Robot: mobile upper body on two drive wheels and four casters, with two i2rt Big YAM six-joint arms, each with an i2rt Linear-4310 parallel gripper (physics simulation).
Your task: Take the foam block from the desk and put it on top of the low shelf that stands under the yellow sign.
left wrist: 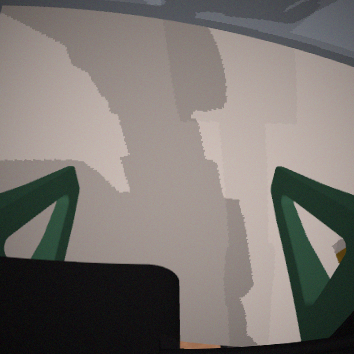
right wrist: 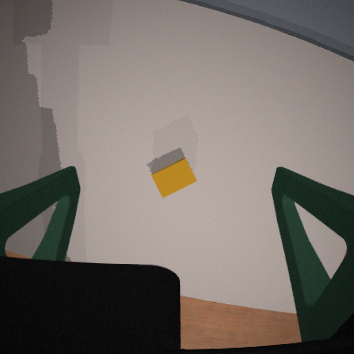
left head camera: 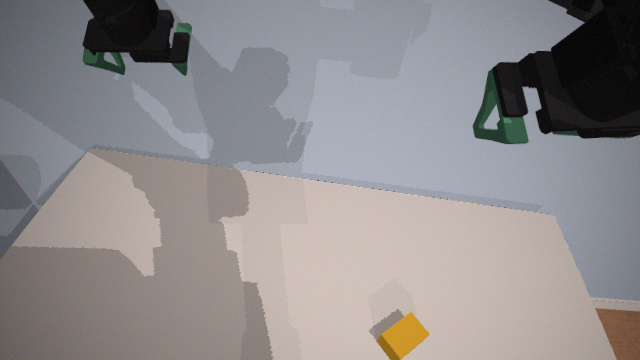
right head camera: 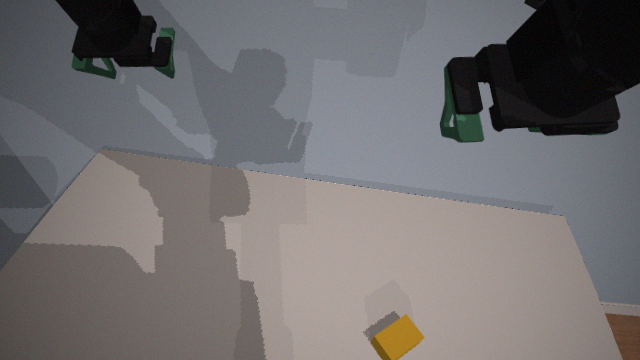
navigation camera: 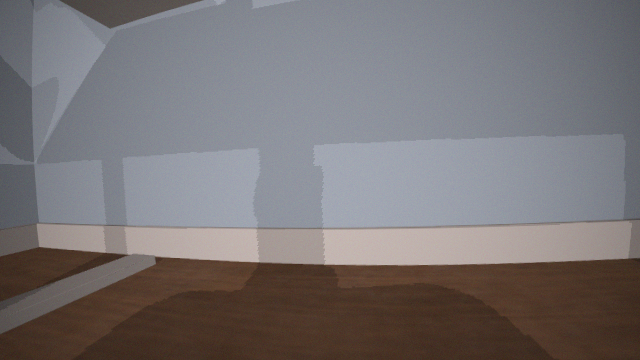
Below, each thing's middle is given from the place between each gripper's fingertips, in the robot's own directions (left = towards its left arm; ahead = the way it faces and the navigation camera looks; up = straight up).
Scene:
The yellow foam block point(right wrist: 177, 175) lies 54 cm below my right hand, 3 cm to the right of it and 3 cm behind it.
I see the yellow foam block 47 cm to the right of my left hand, 45 cm below it and 27 cm behind it.

